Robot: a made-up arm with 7 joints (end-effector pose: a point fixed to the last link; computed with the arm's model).
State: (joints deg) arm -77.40 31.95 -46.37 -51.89 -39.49 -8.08 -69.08
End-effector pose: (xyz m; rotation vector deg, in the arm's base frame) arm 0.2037 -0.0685 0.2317 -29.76 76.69 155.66
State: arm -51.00 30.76 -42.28 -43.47 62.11 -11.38 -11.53
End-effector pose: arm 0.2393 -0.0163 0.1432 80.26 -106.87 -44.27
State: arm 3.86 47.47 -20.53 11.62 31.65 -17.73 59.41
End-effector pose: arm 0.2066 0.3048 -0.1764 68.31 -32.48 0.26
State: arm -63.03 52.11 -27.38 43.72 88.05 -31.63 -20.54
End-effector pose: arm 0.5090 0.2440 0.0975 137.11 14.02 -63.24
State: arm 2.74 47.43 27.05 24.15 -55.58 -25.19 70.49
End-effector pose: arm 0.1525 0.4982 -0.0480 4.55 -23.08 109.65
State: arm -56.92 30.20 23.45 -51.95 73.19 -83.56 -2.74
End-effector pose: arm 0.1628 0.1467 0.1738 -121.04 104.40 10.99
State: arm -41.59 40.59 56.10 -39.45 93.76 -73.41 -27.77
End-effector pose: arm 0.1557 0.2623 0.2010 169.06 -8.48 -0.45
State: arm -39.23 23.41 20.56 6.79 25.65 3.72 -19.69
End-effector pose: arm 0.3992 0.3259 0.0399 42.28 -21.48 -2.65
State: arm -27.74 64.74 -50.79 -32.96 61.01 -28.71 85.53
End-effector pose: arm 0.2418 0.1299 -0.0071 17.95 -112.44 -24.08
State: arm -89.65 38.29 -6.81 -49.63 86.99 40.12 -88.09
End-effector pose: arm 0.1313 0.1352 0.3666 83.47 -45.23 11.62
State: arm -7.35 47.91 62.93 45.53 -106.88 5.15 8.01
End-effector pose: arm 0.0785 0.5846 -0.0499 -70.32 -47.73 72.91
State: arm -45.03 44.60 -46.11 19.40 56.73 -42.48 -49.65
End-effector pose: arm 0.4188 0.0846 -0.0843 104.15 1.32 -122.59
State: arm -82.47 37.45 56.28 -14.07 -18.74 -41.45 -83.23
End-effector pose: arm 0.1412 0.3864 0.2931 89.61 -110.09 -10.12
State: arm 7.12 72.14 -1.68 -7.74 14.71 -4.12 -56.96
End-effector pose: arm 0.3113 0.3515 0.0245 64.18 40.40 -75.94
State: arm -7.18 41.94 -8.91 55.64 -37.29 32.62 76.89
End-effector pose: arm 0.1324 0.4226 -0.2349 73.07 65.39 78.94
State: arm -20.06 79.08 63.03 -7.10 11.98 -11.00 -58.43
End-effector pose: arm 0.0946 0.3804 0.4428 99.92 -20.40 -7.29
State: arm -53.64 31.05 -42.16 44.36 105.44 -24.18 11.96
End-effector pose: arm 0.4771 0.0729 -0.1023 135.67 -40.38 -80.59
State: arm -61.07 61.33 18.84 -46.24 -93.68 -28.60 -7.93
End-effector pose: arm 0.1633 0.2204 0.3552 -33.20 -108.04 -69.51
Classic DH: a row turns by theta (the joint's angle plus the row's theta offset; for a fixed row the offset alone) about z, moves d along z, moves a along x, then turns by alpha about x. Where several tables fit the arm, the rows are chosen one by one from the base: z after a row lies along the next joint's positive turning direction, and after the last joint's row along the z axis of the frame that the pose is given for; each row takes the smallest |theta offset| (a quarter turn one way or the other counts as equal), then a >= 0, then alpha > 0; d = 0 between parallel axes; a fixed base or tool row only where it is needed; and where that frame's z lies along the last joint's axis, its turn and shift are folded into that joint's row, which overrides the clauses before.
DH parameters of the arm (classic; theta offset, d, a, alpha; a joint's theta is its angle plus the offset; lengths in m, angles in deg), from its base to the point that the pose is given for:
base (fixed): -4.07 0.1226 0.0107 -74.51
joint 1: -75.12 0.0548 0.0068 -90
joint 2: 74 -0.0138 -0.02 90
joint 3: 90 -0.3224 0.059 -90
joint 4: -90 0.05 0.0078 -90
joint 5: 0 0.1965 -0.0093 90
joint 6: 90 0.01 0.0606 90
joint 7: 90 0.0051 0.03 -14.33
tool (fixed): -89.99 -0.01 0 0

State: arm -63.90 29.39 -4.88 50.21 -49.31 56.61 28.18
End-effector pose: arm 0.4981 0.2315 -0.0265 -4.85 43.88 18.20
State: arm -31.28 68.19 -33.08 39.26 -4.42 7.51 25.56
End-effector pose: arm 0.3588 0.4440 -0.0011 82.31 12.03 14.65
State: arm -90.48 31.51 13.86 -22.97 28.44 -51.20 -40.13
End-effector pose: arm 0.1886 0.1546 0.3707 106.53 -127.79 -10.01
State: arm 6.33 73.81 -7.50 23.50 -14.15 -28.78 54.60
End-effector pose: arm 0.2371 0.4692 0.0036 65.98 -25.32 28.43
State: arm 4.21 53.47 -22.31 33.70 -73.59 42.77 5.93
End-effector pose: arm 0.0959 0.4146 -0.2413 -10.82 81.40 25.16
